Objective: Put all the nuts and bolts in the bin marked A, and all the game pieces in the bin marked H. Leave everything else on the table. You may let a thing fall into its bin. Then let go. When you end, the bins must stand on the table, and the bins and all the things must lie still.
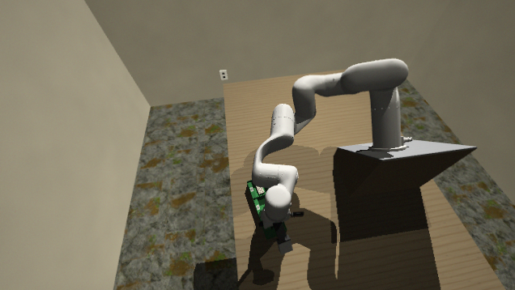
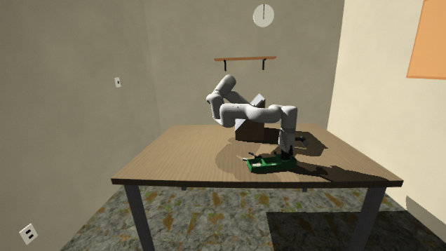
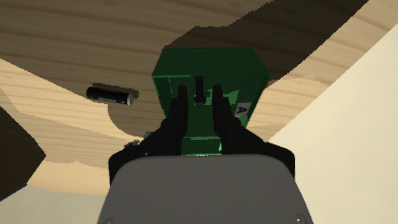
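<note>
My hand is 3 cm above the dark bolt. From my hand the other things lie so: small nut (4 cm behind, 22 cm to the right, 3 cm below); green bin (2 cm ahead, 8 cm to the right, 2 cm below); white game piece (4 cm ahead, 16 cm to the right, 3 cm below).
</note>
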